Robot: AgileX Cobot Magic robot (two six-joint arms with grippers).
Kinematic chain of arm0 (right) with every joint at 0, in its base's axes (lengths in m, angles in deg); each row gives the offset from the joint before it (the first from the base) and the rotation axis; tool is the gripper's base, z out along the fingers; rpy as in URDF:
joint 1: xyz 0 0 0.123 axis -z
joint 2: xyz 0 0 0 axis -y
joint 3: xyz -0.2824 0 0.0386 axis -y
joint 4: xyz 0.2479 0 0.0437 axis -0.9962 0 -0.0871
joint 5: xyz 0 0 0 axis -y
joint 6: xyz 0.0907 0 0.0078 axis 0.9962 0 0.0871
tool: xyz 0 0 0 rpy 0 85 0
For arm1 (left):
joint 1: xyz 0 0 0.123 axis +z
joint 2: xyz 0 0 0 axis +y
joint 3: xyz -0.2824 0 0.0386 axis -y
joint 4: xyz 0.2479 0 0.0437 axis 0.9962 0 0.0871
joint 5: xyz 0 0 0 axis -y
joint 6: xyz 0.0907 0 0.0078 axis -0.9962 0 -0.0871
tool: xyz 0 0 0 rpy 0 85 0
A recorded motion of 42 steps. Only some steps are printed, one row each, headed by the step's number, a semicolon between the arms.
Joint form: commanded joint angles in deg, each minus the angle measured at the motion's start. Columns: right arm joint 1, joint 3, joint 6, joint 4, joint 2, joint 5; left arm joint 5, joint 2, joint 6, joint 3, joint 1, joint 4.
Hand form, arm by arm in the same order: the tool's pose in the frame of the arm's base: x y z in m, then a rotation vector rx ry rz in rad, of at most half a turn. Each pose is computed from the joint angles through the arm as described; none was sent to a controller.
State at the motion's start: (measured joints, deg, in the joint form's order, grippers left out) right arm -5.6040 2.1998 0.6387 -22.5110 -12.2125 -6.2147; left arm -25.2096 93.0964 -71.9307 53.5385 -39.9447 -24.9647
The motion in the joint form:
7: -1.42 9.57 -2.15 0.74 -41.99 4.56; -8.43 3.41 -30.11 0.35 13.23 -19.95
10: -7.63 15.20 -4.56 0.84 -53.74 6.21; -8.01 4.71 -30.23 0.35 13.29 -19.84
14: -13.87 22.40 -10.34 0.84 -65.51 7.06; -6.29 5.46 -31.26 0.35 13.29 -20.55
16: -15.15 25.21 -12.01 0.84 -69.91 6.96; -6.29 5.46 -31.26 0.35 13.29 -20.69
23: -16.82 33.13 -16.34 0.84 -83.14 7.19; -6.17 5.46 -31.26 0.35 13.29 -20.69
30: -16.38 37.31 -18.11 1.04 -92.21 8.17; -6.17 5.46 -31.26 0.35 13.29 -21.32
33: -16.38 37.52 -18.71 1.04 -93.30 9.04; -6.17 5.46 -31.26 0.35 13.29 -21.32
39: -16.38 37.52 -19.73 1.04 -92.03 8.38; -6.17 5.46 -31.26 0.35 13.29 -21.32
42: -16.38 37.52 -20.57 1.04 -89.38 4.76; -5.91 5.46 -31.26 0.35 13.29 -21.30
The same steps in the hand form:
7: 0.1480 0.0193 0.1823 0.2551 2.2502 0.2666; 0.2702 -0.1760 0.1889 1.8821 1.7340 -0.3069
10: 0.1780 0.0419 0.1769 0.0924 2.3449 0.2689; 0.2723 -0.1761 0.1817 1.8908 1.7499 -0.3082
14: 0.2104 0.0739 0.1680 -0.1553 2.4068 0.2489; 0.2757 -0.1765 0.1781 1.8815 1.7478 -0.2835
16: 0.2227 0.0840 0.1621 -0.2202 2.4307 0.2385; 0.2757 -0.1766 0.1782 1.8790 1.7490 -0.2852
23: 0.2588 0.1062 0.1338 -0.3590 2.5005 0.1929; 0.2759 -0.1765 0.1782 1.8778 1.7490 -0.2829
30: 0.2790 0.1114 0.1036 -0.4008 2.5610 0.1507; 0.2760 -0.1769 0.1785 1.8666 1.7543 -0.2902
33: 0.2808 0.1116 0.0992 -0.4125 2.5591 0.1395; 0.2760 -0.1769 0.1785 1.8666 1.7543 -0.2902
39: 0.2803 0.1118 0.1054 -0.4346 2.5440 0.1412; 0.2760 -0.1769 0.1785 1.8666 1.7543 -0.2902
42: 0.2758 0.1123 0.1164 -0.4642 2.5540 0.1624; 0.2764 -0.1769 0.1785 1.8643 1.7541 -0.2849

